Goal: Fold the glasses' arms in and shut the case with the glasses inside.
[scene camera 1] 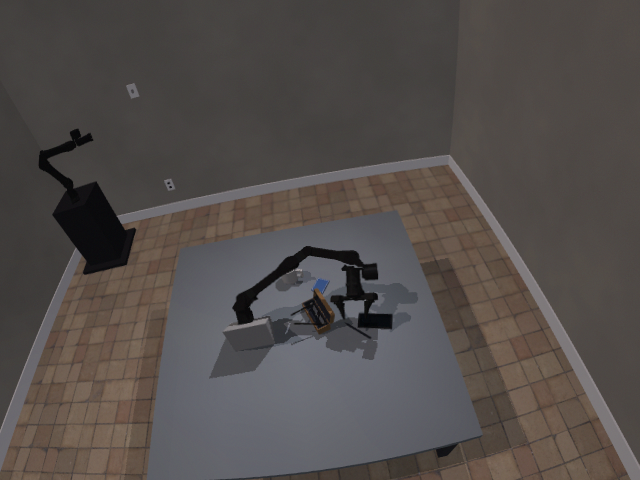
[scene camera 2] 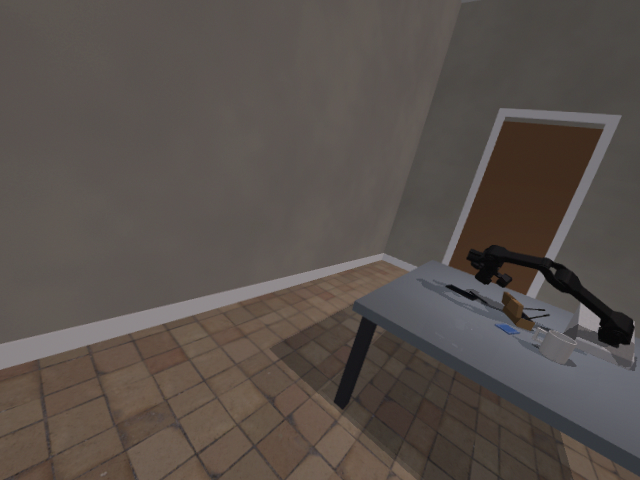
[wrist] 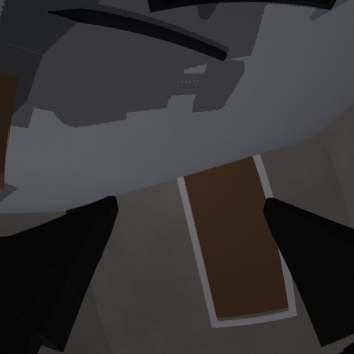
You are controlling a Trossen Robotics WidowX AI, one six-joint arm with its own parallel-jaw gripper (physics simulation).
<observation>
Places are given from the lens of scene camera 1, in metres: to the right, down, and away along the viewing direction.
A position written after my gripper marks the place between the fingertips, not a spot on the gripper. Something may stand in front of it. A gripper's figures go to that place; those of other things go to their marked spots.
my gripper point(scene camera 1: 354, 319): 0.14, 0.32, 1.43
brown glasses case point(scene camera 1: 318, 299): -0.01, 0.27, 1.62
</observation>
